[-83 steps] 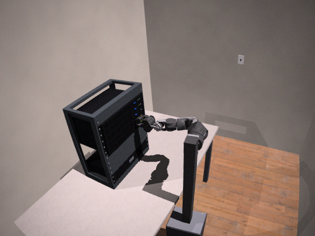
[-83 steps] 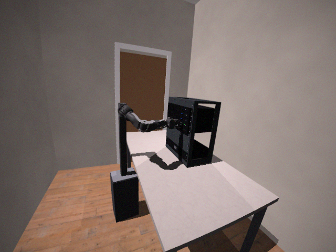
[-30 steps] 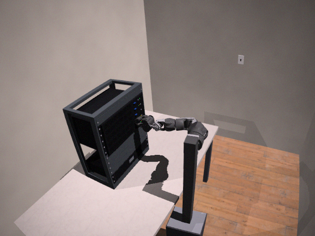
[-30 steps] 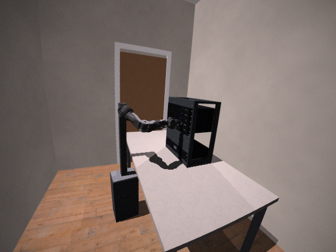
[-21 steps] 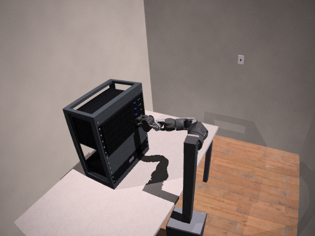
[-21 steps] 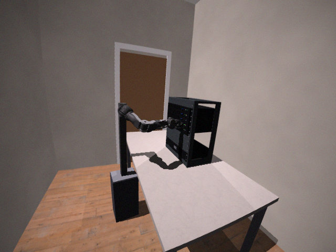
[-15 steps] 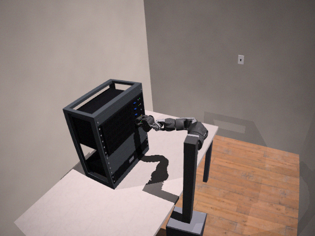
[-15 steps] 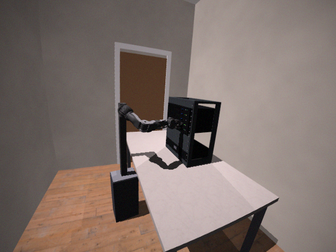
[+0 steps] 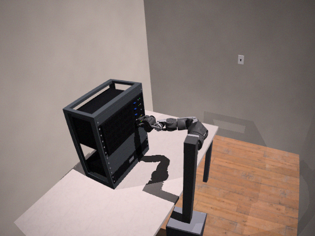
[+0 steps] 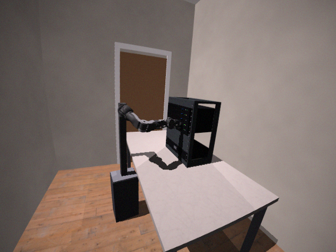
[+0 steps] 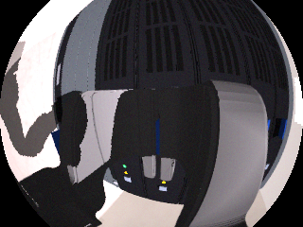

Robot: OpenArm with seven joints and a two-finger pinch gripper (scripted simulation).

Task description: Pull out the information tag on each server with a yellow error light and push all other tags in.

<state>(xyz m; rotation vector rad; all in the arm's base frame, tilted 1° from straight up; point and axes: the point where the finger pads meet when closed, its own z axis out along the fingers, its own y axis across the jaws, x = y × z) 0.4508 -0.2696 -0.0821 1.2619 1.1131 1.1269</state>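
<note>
The white information tag lies 4 cm below my hand.
</note>
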